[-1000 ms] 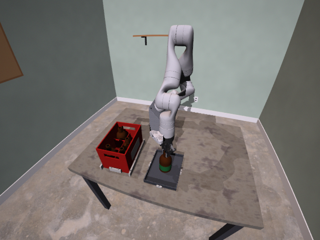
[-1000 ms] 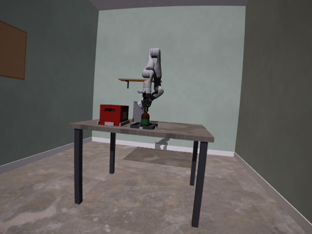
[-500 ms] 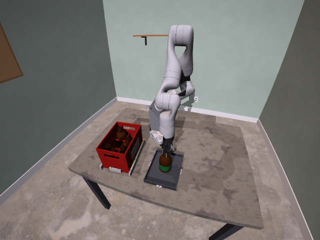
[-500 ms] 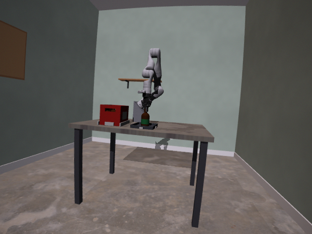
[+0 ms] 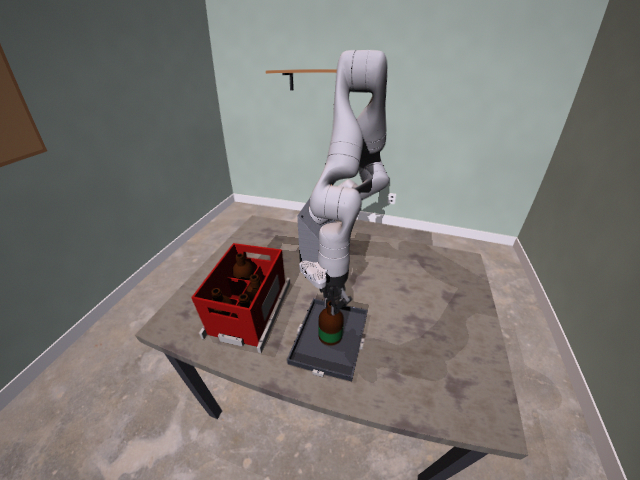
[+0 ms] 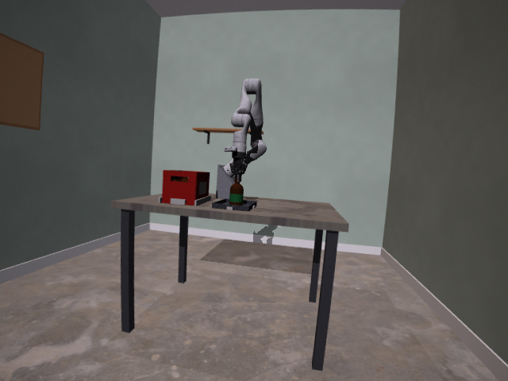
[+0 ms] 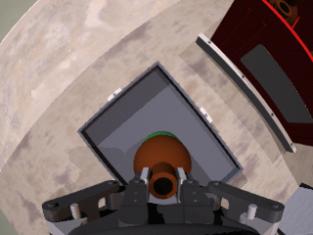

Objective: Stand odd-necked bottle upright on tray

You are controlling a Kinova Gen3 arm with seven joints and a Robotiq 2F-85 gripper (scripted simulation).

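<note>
Right now my hand is 140 mm above the dark tray. The rest, counted from my hand: crate 30 mm behind, 300 mm to the right, 70 mm below.
</note>
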